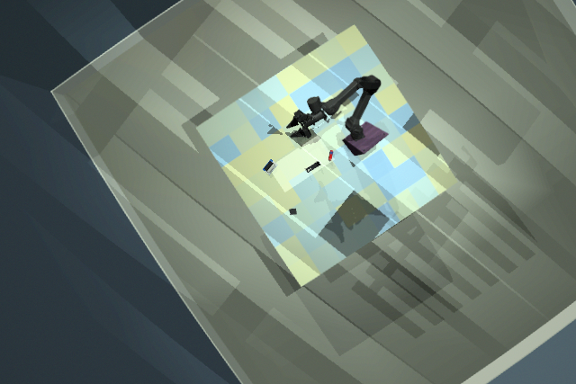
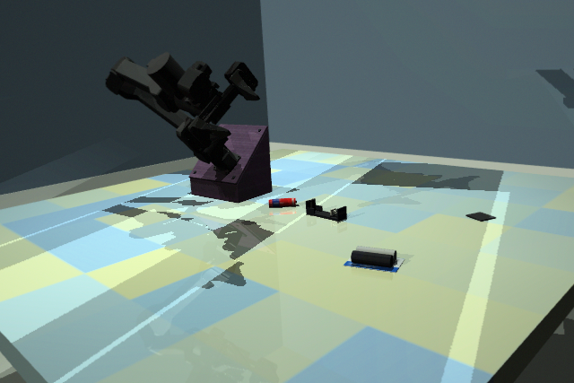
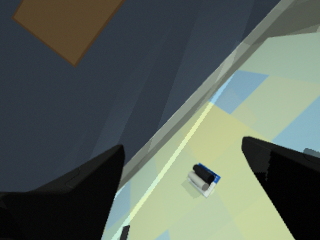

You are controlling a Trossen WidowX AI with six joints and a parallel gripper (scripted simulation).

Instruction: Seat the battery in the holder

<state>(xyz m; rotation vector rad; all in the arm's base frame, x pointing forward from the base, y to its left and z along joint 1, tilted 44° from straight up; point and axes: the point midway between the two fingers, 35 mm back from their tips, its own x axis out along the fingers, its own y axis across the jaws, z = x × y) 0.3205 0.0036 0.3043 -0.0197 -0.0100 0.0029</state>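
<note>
Now: the battery 25 cm below my gripper tip, 23 cm to the left of it and 20 cm behind it. The rest, counted from my gripper tip: black battery door: 44 cm to the left, 26 cm below, 21 cm ahead; white card: 25 cm below, 20 cm ahead, 11 cm to the left.
</note>
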